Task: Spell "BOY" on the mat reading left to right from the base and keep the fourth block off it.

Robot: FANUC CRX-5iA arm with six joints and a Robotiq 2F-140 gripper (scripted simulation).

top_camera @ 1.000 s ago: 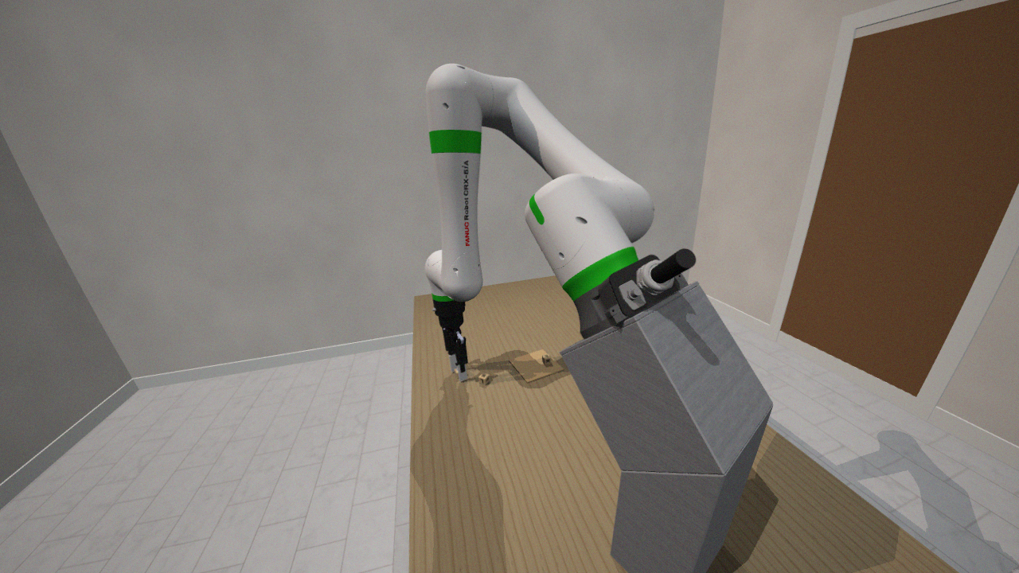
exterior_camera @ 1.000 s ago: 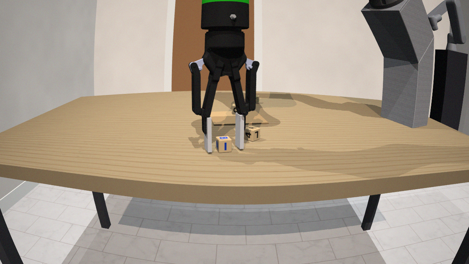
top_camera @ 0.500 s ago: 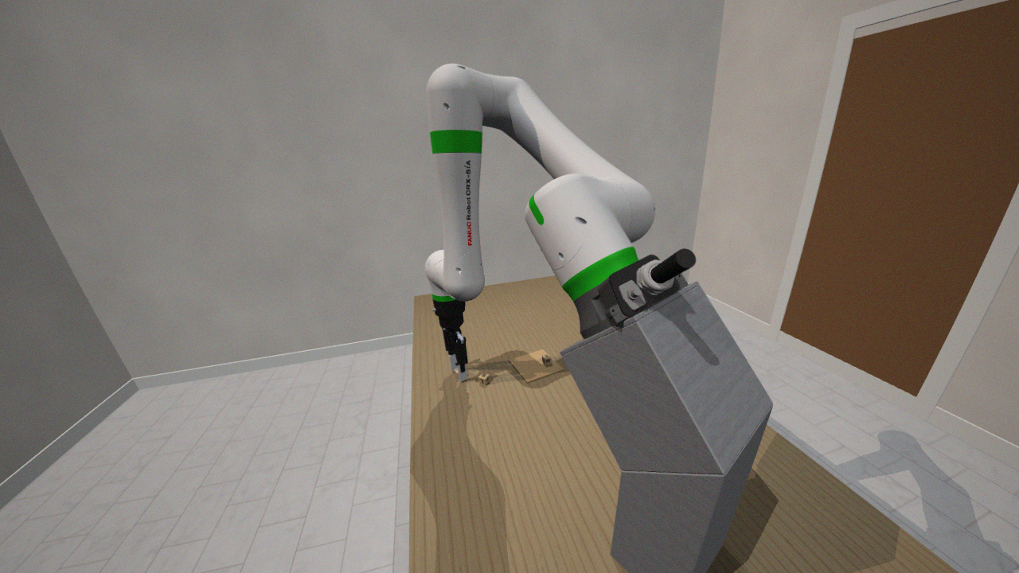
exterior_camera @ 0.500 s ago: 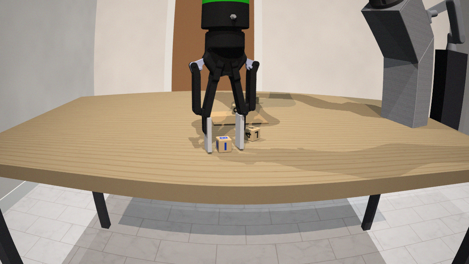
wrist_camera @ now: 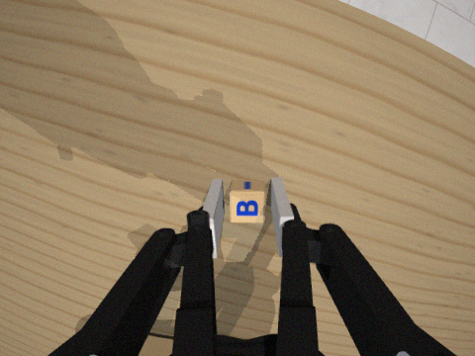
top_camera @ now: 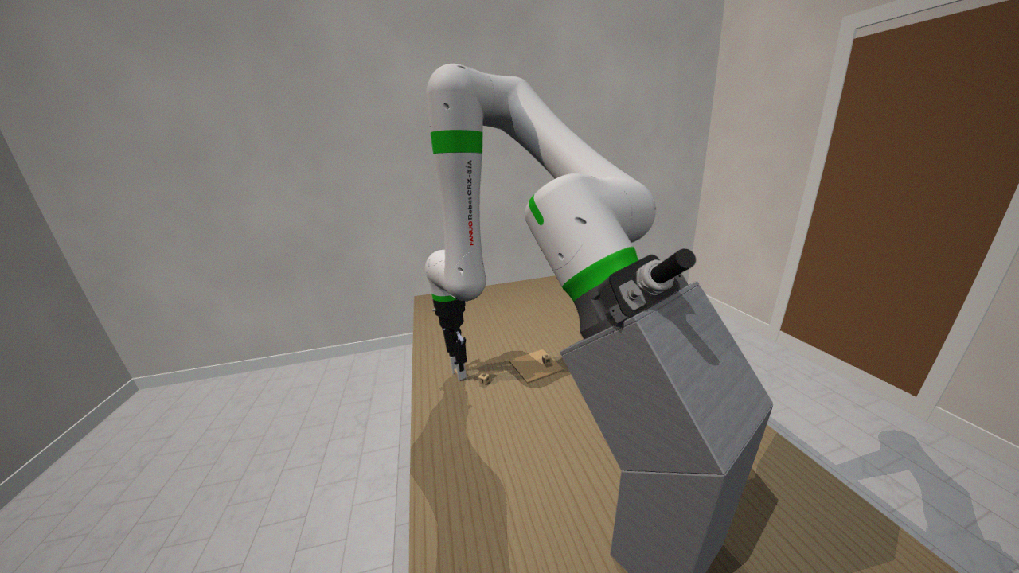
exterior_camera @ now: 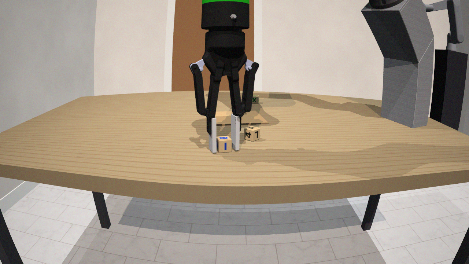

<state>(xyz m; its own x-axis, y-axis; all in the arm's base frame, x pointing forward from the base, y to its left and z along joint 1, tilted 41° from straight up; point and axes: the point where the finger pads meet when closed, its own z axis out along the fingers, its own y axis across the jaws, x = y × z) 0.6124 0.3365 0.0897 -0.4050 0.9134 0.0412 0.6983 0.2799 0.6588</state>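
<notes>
Now: the block 20 mm below my hand. Round my hand: tan mat 20 mm ahead, 260 mm to the right, 30 mm below.
</notes>
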